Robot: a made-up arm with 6 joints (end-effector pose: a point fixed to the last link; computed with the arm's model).
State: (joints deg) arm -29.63 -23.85 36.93 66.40 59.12 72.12
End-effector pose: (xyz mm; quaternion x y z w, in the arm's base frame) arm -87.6 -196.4 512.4 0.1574 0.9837 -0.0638 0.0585
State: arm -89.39 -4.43 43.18 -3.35 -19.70 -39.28
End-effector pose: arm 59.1 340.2 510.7 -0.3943 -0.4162 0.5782 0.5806
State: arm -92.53 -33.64 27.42 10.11 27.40 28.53
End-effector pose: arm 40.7 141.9 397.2 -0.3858 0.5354 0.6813 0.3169
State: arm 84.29 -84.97 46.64 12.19 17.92 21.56
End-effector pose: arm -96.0 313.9 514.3 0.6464 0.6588 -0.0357 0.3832
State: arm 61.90 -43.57 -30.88 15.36 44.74 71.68
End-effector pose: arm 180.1 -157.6 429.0 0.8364 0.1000 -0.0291 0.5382
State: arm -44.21 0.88 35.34 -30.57 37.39 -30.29
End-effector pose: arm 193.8 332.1 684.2 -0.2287 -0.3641 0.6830 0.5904
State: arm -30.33 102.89 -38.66 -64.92 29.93 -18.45
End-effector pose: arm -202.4 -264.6 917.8 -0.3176 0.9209 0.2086 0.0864
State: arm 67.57 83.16 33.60 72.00 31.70 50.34
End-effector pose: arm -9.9 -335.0 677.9 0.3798 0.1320 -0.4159 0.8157
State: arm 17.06 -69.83 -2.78 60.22 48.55 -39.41
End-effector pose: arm -191.2 171.6 609.3 0.3092 0.6476 0.2061 0.6652
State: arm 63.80 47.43 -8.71 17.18 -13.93 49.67
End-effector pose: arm 159.2 -358.2 939.4 0.2904 -0.3320 -0.3671 0.8190
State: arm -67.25 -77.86 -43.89 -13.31 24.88 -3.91
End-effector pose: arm 181.1 190.2 434.2 -0.0357 0.3179 0.4394 0.8394
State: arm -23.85 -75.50 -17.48 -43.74 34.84 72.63
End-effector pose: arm 326.5 107.9 460.5 0.4152 0.5815 0.3351 0.6142
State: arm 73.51 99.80 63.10 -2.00 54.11 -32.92
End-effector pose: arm 33.1 -219.3 1007.9 -0.8101 0.0815 -0.2304 0.5329
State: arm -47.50 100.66 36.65 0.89 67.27 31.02
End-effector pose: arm 149.6 189.6 1097.8 -0.3178 -0.3362 0.6587 0.5934
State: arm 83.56 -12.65 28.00 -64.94 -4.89 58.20
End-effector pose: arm 156.9 -366.9 881.7 0.1886 -0.1661 -0.3447 0.9045
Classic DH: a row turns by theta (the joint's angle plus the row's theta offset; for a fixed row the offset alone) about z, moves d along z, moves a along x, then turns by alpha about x. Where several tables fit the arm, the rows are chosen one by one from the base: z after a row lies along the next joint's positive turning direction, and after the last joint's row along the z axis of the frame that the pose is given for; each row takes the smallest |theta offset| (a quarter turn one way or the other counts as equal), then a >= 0, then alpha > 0; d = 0 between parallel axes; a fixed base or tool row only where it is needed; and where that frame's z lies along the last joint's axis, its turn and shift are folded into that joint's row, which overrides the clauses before.
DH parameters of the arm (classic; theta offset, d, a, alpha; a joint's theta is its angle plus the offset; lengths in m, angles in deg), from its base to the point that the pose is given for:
base (fixed): 57.26 0 0.0416 180
joint 1: 57.26 -0.7926 -0.0018 -90
joint 2: 65.94 0.02 0.0343 -122.32
joint 3: 0 -0.0581 -0.0081 -57.68
joint 4: 65.94 0.0162 0.2705 90
joint 5: -61.8 -0.1892 0.0133 -76.26
joint 6: 0 0.0891 -0.002 76.26
tool (fixed): 61.8 0.0515 0 0

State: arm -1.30 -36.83 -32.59 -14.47 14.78 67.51
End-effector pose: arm 435.3 -53.7 584.3 0.6134 0.2275 0.1243 0.7460
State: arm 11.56 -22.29 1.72 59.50 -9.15 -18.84
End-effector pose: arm -3.0 30.2 410.6 -0.1380 0.6152 -0.0681 0.7732
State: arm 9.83 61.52 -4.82 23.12 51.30 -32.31
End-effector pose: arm 332.7 45.7 933.4 -0.2859 -0.5084 0.2139 0.7836
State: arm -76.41 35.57 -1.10 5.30 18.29 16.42
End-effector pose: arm 106.3 427.2 906.7 0.1606 -0.1014 0.7604 0.6210
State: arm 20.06 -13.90 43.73 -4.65 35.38 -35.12
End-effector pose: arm 199.3 -24.2 483.6 -0.3130 0.1426 0.3247 0.8810
